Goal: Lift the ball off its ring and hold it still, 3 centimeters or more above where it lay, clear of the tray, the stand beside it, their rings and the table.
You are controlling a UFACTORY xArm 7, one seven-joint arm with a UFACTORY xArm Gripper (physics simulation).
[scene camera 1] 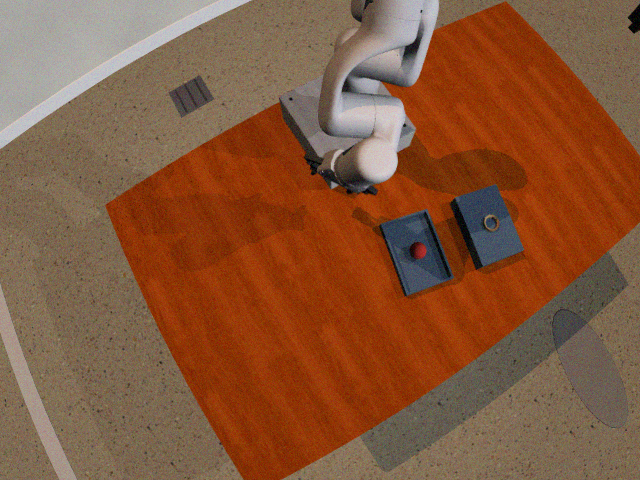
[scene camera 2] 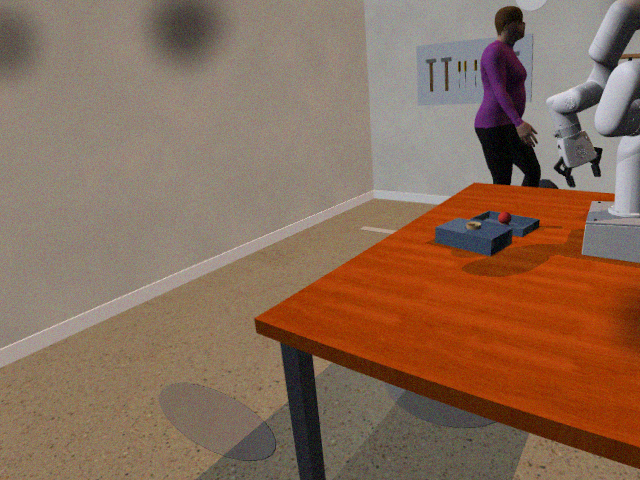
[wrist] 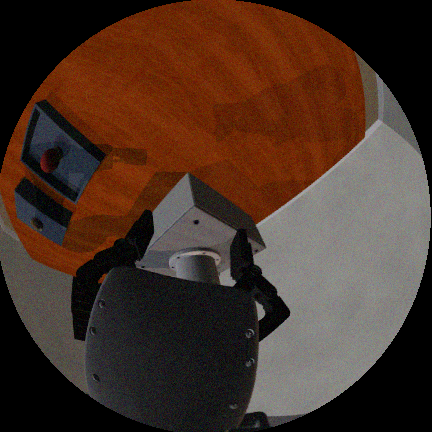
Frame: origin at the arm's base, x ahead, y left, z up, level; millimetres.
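Seen in the pictures: gripper, fingertip midpoint: (scene camera 1: 332, 178) (scene camera 2: 585, 181) (wrist: 192, 229); arm's base at its link origin: (scene camera 2: 632, 212) (wrist: 194, 259).
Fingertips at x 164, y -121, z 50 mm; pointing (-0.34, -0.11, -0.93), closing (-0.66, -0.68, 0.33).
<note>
Pixels of each thing's top centre, then the offset from my fingertips to it. "spot": a spot on its surface instead. Level surfaces: height alone.
- red ball at its top centre: (wrist: 43, 167) (scene camera 1: 419, 248) (scene camera 2: 505, 211) 209 mm ahead, 145 mm left, 99 mm down
- blue tray at its top centre: (wrist: 50, 159) (scene camera 1: 417, 250) (scene camera 2: 504, 218) 209 mm ahead, 145 mm left, 124 mm down
- tan ring at a spot on its surface: (scene camera 1: 484, 223) (scene camera 2: 478, 223) spot: 216 mm ahead, 331 mm left, 94 mm down
- table at its surface level: 152 mm down
A red ball (scene camera 1: 418, 250) (scene camera 2: 504, 218) (wrist: 50, 160) rests inside the blue tray (scene camera 1: 438, 239) (scene camera 2: 530, 227) (wrist: 89, 143); a ring under it cannot be made out. The blue stand (scene camera 1: 499, 246) (scene camera 2: 465, 239) (wrist: 55, 231) is a separate block beside the tray, with a tan ring (scene camera 1: 484, 223) (scene camera 2: 473, 225) (wrist: 37, 224) on its top. My gripper (scene camera 1: 343, 178) (scene camera 2: 585, 178) (wrist: 192, 229) is open and empty. It hangs high above the table, near the arm's base and well apart from the ball.
The table (scene camera 1: 289, 330) (scene camera 2: 465, 310) (wrist: 200, 100) bears the tray, the stand and the arm's grey base block (scene camera 1: 310, 111) (scene camera 2: 610, 237) (wrist: 190, 230). A person (scene camera 2: 501, 93) in a purple top is beyond the table's far edge in scene camera 2.
</note>
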